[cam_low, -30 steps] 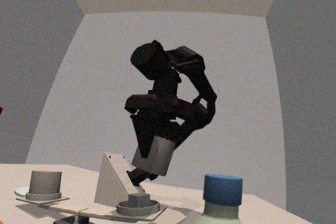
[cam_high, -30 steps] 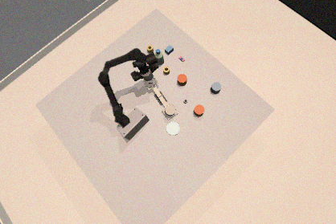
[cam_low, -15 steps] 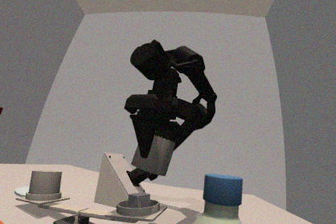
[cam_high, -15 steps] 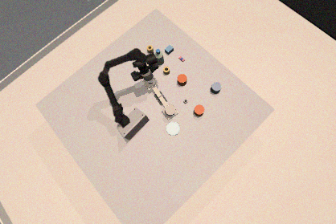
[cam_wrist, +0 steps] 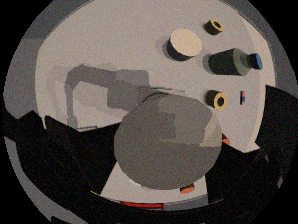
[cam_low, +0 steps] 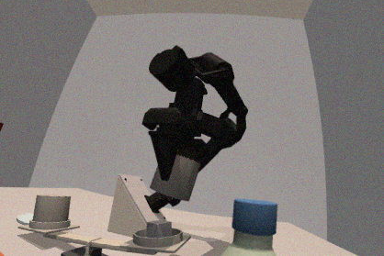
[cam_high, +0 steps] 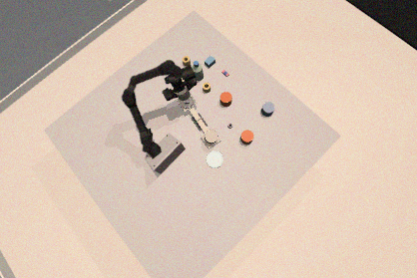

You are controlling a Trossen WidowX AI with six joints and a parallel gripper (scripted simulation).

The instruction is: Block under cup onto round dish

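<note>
My gripper tip is 8 cm above the grey block and 1 cm to the left of it. The rest, counted from my gripper tip: grey cup: 29 cm to the right, 11 cm below, 2 cm behind; blue cube: 29 cm ahead, 15 cm to the left, 15 cm below; tan cup: 15 cm to the left, 13 cm below, 5 cm ahead.
</note>
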